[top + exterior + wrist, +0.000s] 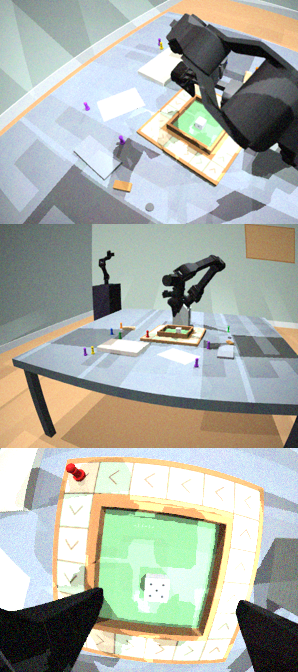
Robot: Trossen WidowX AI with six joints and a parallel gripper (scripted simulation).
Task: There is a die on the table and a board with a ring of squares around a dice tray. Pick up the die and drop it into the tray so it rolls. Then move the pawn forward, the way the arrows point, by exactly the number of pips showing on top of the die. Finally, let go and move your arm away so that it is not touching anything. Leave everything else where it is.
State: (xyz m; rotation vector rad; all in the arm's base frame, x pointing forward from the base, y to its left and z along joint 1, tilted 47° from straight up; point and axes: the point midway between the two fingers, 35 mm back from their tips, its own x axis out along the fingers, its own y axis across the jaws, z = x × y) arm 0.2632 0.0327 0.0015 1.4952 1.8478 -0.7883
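My gripper tip is 130 mm short of the red pawn, 100 mm to the left of it and 80 mm above it. From my gripper tip the other things lie so: dark disc 50 mm behind, 290 mm to the left, 110 mm below; then white die 20 mm to the left, 80 mm below; then green dice tray 10 mm ahead, 100 mm below.
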